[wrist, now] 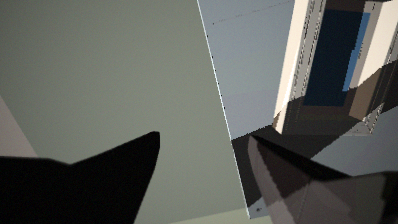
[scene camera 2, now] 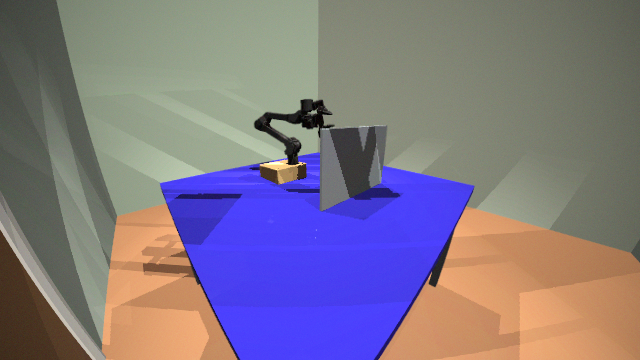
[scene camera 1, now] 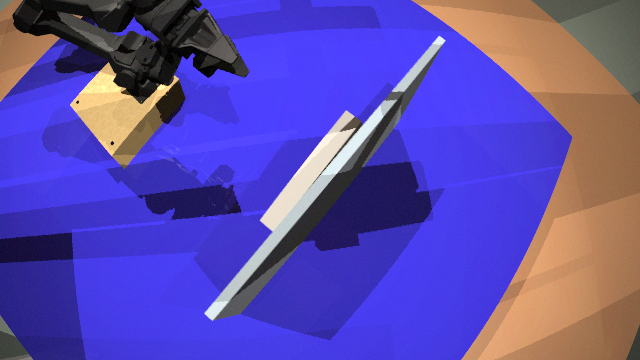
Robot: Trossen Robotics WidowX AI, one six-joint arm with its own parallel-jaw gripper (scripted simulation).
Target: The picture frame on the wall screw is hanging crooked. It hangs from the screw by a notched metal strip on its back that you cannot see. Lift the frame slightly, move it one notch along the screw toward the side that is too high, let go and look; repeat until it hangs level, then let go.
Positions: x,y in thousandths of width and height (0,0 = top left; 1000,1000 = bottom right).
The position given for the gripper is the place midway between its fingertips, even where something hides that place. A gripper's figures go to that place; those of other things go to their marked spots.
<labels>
The gripper (wrist: 514,627) is 0.11 m from the lens. A picture frame (wrist: 835,373) is 0.29 m from the lens.
</labels>
